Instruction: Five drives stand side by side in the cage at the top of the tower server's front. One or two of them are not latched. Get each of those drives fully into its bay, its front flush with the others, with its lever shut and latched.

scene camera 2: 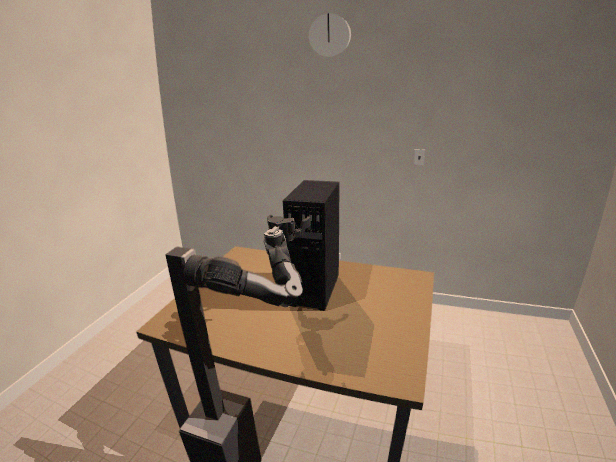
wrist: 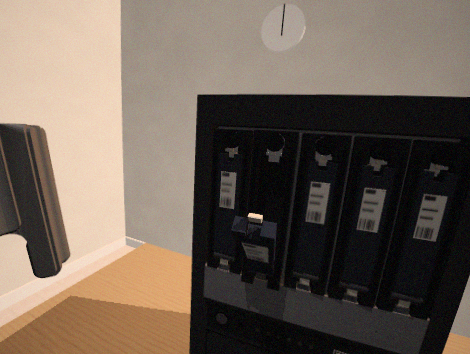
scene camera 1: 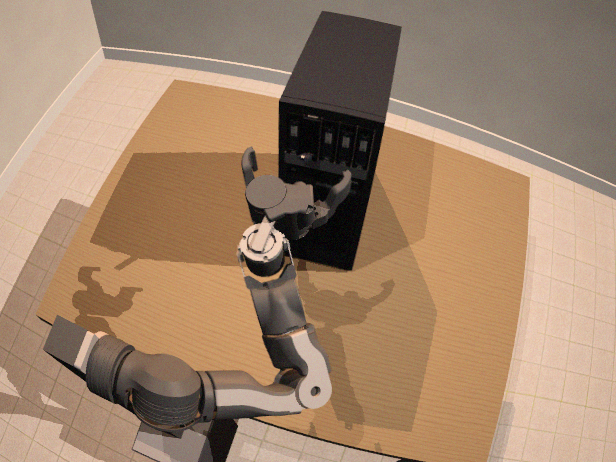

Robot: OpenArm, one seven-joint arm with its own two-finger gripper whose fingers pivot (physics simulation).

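The black tower server (scene camera 1: 345, 65) (scene camera 2: 331, 240) (wrist: 325, 115) has five drives side by side in its top cage. In the wrist view the second drive from the left has its lever (wrist: 262, 229) swung down and out towards the camera. Whether its body is flush is hard to tell. The first drive (wrist: 227, 190), third drive (wrist: 317, 202), fourth drive (wrist: 371, 210) and fifth drive (wrist: 431, 217) have upright levers and look in line. My gripper (scene camera 1: 299, 163) is open and empty in front of the cage, its fingers wide apart. In the wrist view one finger shows at the left edge.
The server stands on the wooden table (scene camera 1: 200, 310) (scene camera 2: 395, 320), near its back. A grey sill (wrist: 350, 315) runs under the drives, with a round button (wrist: 220, 318) below it. The arm's post (scene camera 2: 197, 330) stands at the table's front left. A wall is behind.
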